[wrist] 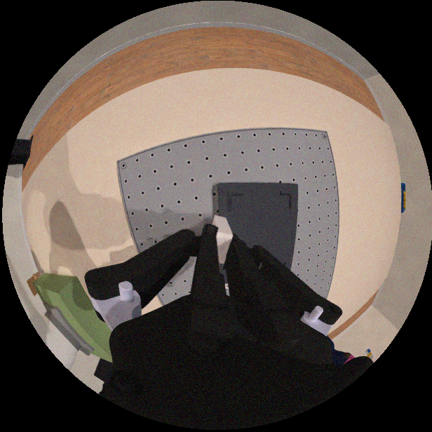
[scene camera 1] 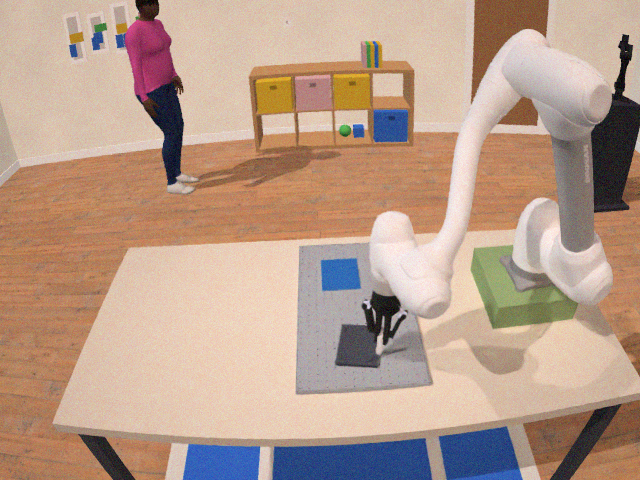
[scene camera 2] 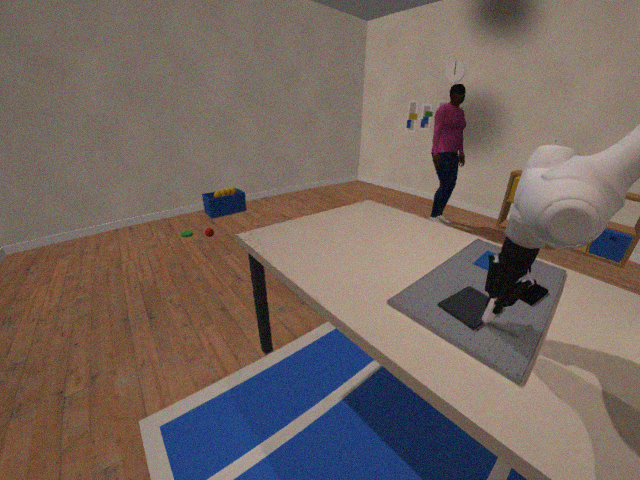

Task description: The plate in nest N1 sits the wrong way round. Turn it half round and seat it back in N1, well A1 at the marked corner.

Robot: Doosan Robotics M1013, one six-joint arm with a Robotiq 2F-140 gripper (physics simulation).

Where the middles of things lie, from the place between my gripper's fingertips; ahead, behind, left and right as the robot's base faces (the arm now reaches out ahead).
I see the dark grey nest (scene camera 1: 357, 345) 6 cm ahead of my hand, 4 cm to the right of it and 1 cm below it. Round my hand: flat blue square (scene camera 1: 339, 274) 39 cm to the right, 7 cm ahead, 1 cm below.
